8 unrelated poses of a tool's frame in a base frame.
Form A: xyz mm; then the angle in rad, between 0 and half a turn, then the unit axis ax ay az.
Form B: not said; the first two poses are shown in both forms.
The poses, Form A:
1: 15, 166, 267, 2.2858, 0.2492, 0.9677, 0.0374
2: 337, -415, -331, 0.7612, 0.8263, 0.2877, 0.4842
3: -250, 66, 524, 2.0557, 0.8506, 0.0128, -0.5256
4: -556, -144, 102, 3.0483, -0.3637, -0.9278, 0.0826
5: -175, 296, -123, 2.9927, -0.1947, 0.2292, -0.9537
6: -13, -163, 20, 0.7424, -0.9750, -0.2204, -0.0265
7: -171, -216, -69, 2.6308, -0.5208, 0.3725, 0.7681
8: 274, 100, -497, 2.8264, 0.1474, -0.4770, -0.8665
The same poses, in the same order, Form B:
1: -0.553, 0.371, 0.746; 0.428, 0.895, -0.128; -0.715, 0.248, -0.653; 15, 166, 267
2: 0.912, -0.268, 0.309; 0.400, 0.747, -0.532; -0.088, 0.608, 0.789; 337, -415, -331
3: 0.595, 0.481, -0.644; -0.449, -0.466, -0.762; -0.667, 0.743, -0.061; -250, 66, 524
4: -0.732, 0.666, -0.146; 0.681, 0.722, -0.119; 0.026, -0.187, -0.982; -556, -144, 102
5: -0.914, 0.053, 0.403; -0.230, -0.884, -0.406; 0.335, -0.464, 0.820; -175, 296, -123
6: 0.987, 0.074, -0.142; 0.039, 0.750, 0.661; 0.156, -0.658, 0.737; -13, -163, 20
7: -0.364, -0.739, -0.567; 0.012, -0.613, 0.790; -0.931, 0.281, 0.232; -171, -216, -69
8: -0.908, 0.131, -0.397; -0.406, -0.507, 0.761; -0.101, 0.852, 0.514; 274, 100, -497
